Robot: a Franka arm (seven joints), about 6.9 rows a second.
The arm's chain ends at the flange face. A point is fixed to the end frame.
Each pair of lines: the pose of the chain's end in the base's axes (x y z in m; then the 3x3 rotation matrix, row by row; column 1 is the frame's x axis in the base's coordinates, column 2 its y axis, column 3 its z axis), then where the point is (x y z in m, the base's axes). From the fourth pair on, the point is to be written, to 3 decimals.
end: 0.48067 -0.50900 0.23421; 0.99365 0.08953 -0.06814; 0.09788 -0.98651 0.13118; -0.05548 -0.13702 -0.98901
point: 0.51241 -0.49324 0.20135
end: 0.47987 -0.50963 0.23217; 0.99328 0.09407 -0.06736; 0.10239 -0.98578 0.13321; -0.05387 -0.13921 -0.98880
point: 0.51158 -0.49366 0.19939
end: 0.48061 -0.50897 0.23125; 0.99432 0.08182 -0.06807; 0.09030 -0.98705 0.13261; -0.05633 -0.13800 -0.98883
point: 0.51244 -0.49343 0.19838
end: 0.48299 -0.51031 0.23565; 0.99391 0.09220 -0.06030; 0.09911 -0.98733 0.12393; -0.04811 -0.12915 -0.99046
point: 0.515 -0.495 0.203
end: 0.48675 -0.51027 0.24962; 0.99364 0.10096 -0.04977; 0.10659 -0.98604 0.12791; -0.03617 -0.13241 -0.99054
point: 0.519 -0.494 0.217
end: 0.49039 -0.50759 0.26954; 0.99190 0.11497 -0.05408; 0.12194 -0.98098 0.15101; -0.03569 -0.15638 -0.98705
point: 0.522 -0.490 0.238
